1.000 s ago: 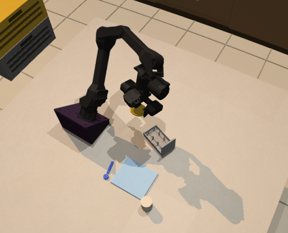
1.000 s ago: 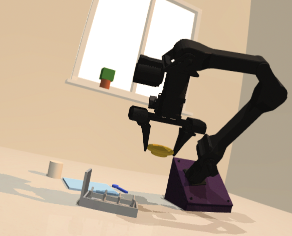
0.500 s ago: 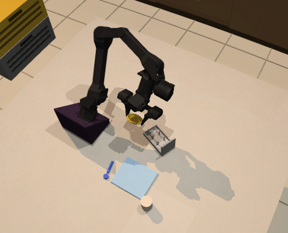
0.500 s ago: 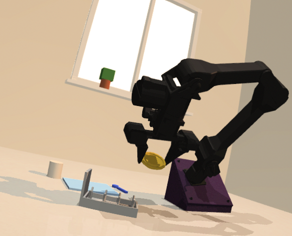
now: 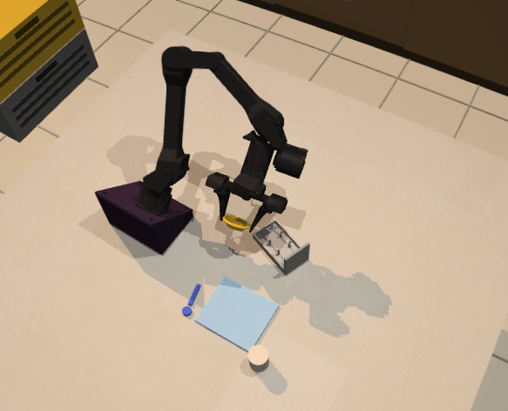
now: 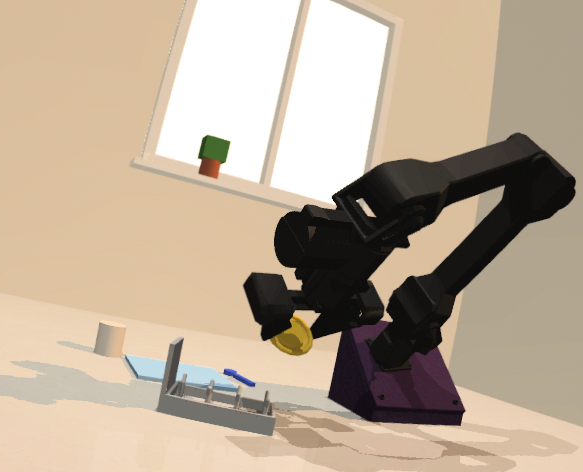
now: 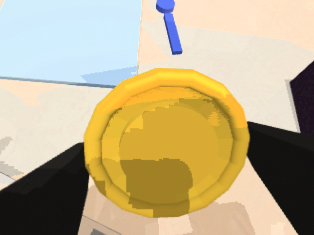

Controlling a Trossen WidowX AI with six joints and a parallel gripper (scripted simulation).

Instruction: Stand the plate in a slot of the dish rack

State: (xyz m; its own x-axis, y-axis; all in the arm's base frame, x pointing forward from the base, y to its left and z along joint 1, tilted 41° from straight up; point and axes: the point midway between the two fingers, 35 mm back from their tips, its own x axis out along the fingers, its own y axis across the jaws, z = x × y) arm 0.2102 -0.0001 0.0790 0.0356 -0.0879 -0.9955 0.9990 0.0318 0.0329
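Right now my gripper tip is 100 mm short of the grey dish rack, 40 mm to the right of it and 80 mm above it. The rest, counted from my gripper tip: blue spoon: 40 mm behind, 180 mm to the right, 100 mm below; light blue mat: 70 mm ahead, 160 mm to the right, 100 mm below; yellow plate: 10 mm above.
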